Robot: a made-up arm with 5 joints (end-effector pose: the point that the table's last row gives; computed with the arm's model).
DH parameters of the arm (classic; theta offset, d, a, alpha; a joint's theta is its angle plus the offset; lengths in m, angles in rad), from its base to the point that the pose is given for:
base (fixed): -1.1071 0 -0.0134 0
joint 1: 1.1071 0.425 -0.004 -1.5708
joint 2: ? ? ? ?
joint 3: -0.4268 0 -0.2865 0
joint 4: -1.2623 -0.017 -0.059 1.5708
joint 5: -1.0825 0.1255 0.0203 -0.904
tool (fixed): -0.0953 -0.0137 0 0
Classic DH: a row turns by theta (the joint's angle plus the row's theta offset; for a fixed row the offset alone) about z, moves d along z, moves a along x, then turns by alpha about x.
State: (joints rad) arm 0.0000 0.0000 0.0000 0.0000 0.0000
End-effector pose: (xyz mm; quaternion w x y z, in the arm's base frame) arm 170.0 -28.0 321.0 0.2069 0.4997 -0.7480 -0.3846
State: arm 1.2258 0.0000 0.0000 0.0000 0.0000
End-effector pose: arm 91.1 164.1 321.0 0.3905 0.8390 -0.3245 -0.1956
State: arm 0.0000 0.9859 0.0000 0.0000 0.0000
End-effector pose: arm 2.6 -28.0 217.5 0.5363 0.2582 -0.5611 -0.5753
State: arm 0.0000 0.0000 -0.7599 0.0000 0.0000
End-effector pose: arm 398.5 -28.0 528.8 0.0853 -0.6067 0.7714 0.1719
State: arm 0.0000 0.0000 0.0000 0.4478 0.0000
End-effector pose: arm 113.5 -28.0 307.0 0.3679 0.4018 -0.6834 -0.4860
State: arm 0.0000 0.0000 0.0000 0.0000 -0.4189
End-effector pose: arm 179.3 -26.0 321.0 0.2824 0.6443 -0.6278 -0.3332
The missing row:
joint 2: -1.4525 0 0.288 0
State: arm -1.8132 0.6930 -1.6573 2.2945 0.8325
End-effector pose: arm -127.5 -344.3 470.5 0.0086 -0.6234 -0.3011 -0.7216
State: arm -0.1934 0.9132 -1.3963 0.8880 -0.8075
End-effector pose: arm 449.3 -110.7 234.2 0.3909 0.6402 -0.4769 -0.4582
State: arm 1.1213 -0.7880 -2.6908 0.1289 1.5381
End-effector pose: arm -170.2 -369.2 986.7 0.6730 -0.2565 -0.4092 0.5602
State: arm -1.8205 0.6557 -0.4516 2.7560 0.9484
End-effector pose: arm -76.6 -141.7 453.8 0.4343 -0.3184 0.2915 -0.7906
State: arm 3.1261 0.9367 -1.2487 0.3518 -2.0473
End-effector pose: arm -493.7 26.0 213.9 0.0446 -0.0393 0.8985 0.4350
